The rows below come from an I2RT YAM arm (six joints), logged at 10 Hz.
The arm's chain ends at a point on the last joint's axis. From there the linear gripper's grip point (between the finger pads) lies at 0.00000 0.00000 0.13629 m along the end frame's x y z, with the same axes.
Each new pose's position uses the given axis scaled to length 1; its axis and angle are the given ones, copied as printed.
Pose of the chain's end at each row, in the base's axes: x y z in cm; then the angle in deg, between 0 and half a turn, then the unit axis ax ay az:
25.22 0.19 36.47 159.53 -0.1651 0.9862 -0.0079
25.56 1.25 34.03 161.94 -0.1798 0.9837 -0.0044
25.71 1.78 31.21 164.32 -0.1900 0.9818 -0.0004
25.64 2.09 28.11 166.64 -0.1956 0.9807 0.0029
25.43 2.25 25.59 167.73 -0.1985 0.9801 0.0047
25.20 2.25 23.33 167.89 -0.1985 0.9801 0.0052
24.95 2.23 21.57 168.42 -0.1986 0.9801 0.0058
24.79 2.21 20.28 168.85 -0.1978 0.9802 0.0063
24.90 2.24 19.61 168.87 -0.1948 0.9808 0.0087
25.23 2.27 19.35 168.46 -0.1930 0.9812 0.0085
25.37 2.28 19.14 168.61 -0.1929 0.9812 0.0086
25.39 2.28 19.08 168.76 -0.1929 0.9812 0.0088
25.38 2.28 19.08 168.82 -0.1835 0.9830 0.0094
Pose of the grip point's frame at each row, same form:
29.96 0.77 23.70 159.53 -0.1651 0.9862 -0.0079
29.74 1.89 21.07 161.94 -0.1798 0.9837 -0.0044
29.33 2.47 18.09 164.32 -0.1900 0.9818 -0.0004
28.71 2.78 14.85 166.64 -0.1956 0.9807 0.0029
28.24 2.95 12.27 167.73 -0.1985 0.9801 0.0047
27.97 2.95 10.01 167.89 -0.1985 0.9801 0.0052
27.60 2.93 8.22 168.42 -0.1986 0.9801 0.0058
27.34 2.90 6.91 168.85 -0.1978 0.9802 0.0063
27.43 2.98 6.24 168.87 -0.1948 0.9808 0.0087
27.86 3.02 6.00 168.46 -0.1930 0.9812 0.0085
27.97 3.03 5.78 168.61 -0.1929 0.9812 0.0086
27.95 3.03 5.71 168.76 -0.1929 0.9812 0.0088
27.93 3.01 5.71 168.82 -0.1835 0.9830 0.0094

